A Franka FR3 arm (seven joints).
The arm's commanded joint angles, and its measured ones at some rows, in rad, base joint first. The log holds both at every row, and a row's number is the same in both.
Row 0, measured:
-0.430 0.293 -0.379 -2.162 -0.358 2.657 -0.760
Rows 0 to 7, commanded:
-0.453 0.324 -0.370 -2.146 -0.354 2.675 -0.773
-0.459 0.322 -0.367 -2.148 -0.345 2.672 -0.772
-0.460 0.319 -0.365 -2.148 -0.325 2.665 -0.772
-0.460 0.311 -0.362 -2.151 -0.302 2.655 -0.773
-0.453 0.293 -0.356 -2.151 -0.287 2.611 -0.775
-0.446 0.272 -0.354 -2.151 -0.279 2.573 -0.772
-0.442 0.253 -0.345 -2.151 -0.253 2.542 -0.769
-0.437 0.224 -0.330 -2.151 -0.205 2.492 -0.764
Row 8, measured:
-0.440 0.286 -0.366 -2.147 -0.289 2.599 -0.760
